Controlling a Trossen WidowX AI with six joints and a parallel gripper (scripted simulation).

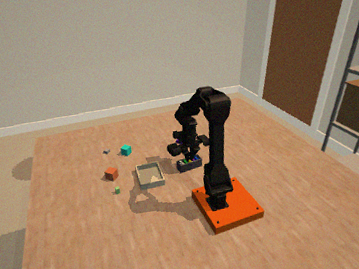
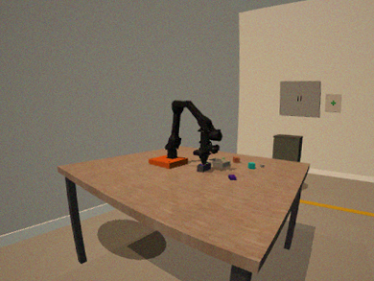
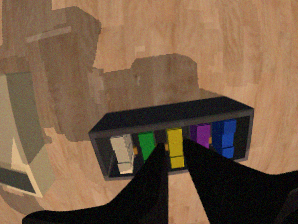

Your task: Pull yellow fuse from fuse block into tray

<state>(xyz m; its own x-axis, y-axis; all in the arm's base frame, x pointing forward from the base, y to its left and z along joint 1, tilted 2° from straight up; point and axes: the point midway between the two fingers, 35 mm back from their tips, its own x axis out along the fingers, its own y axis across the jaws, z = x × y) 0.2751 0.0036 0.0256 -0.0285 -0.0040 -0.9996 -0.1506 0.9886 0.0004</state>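
My gripper tip is 10 mm above the yellow fuse. Also, from my gripper tip: teal cube (250 mm to the left, 210 mm ahead, 20 mm below); grey tray (180 mm to the left, 30 mm below, 10 mm behind); purple block (220 mm ahead, 40 mm to the right, 30 mm below).
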